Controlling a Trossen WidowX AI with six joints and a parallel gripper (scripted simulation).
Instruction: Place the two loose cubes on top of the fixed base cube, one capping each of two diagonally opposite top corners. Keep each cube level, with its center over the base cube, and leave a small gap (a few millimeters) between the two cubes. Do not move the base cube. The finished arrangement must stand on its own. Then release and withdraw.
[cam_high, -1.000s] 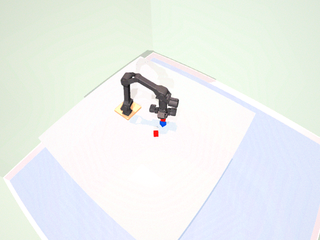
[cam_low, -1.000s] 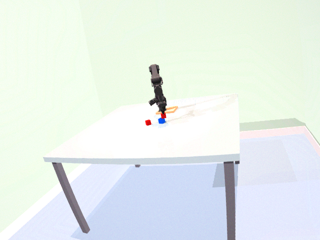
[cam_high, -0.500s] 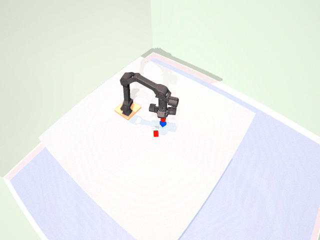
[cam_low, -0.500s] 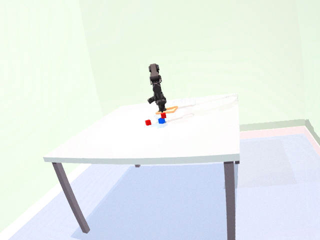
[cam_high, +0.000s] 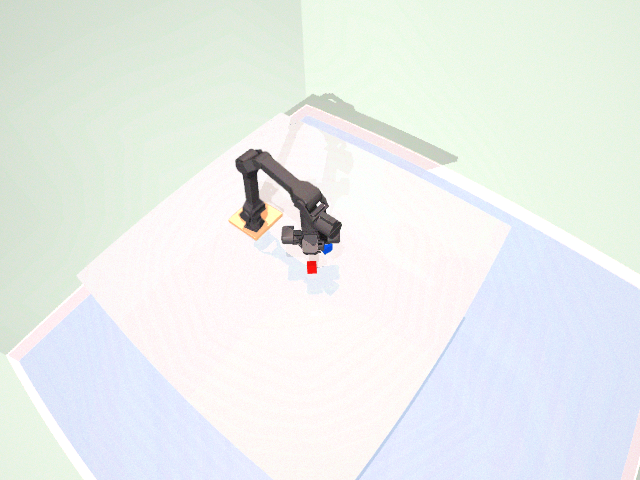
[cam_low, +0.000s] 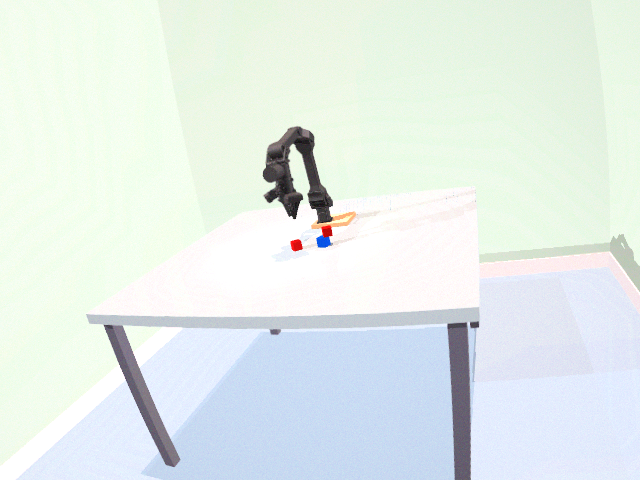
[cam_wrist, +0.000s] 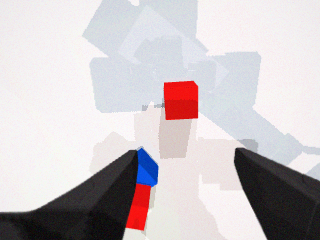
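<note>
My gripper tip is 10 cm to the right of the blue cube and 10 cm above it.
</note>
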